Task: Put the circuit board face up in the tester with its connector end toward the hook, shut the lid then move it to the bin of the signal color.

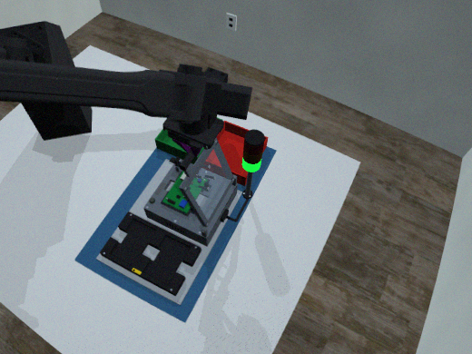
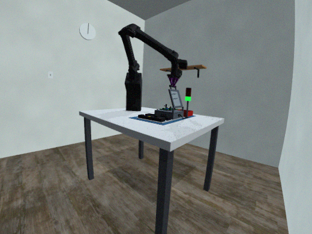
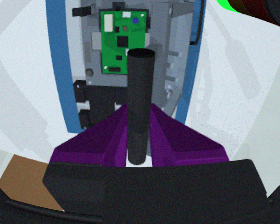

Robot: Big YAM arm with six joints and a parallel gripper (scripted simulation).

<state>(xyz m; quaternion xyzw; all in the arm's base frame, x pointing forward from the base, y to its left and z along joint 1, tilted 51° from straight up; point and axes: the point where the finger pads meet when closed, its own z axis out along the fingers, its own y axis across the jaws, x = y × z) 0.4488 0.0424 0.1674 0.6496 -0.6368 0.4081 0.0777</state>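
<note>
The green circuit board lies 190 mm below my hand, 40 mm behind it and 10 mm to the left of it. The rest, counted from my hand: black latch hook (180 mm below, 90 mm behind, 80 mm to the left); then red bin (250 mm below, 190 mm to the left, 50 mm ahead); then tester lid (90 mm below, 30 mm ahead, 10 mm to the right).
</note>
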